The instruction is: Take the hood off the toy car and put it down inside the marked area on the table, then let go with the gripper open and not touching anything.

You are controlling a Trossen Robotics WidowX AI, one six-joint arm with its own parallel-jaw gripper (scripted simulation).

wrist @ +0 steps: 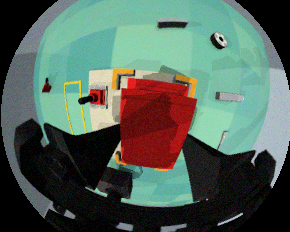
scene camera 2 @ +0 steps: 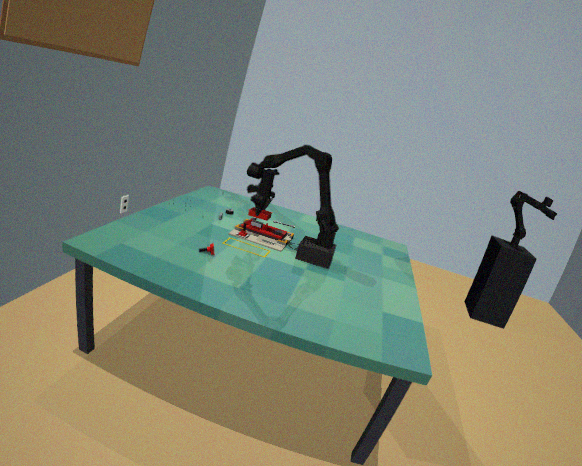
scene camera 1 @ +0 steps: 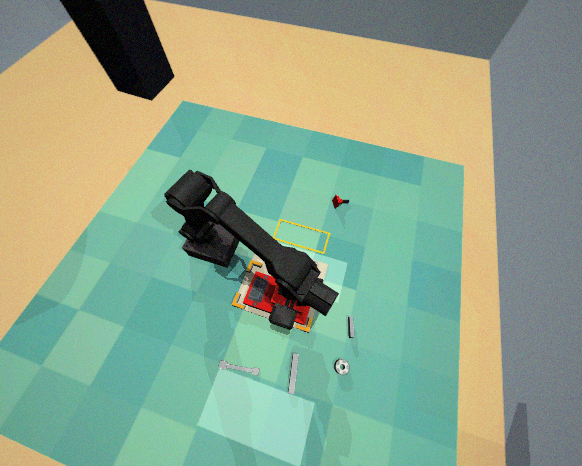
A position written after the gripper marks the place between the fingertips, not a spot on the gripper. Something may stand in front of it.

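Gripper (scene camera 1: 291,296), also visible at the wrist (wrist: 153,131), carrying a red hood (wrist: 153,124).
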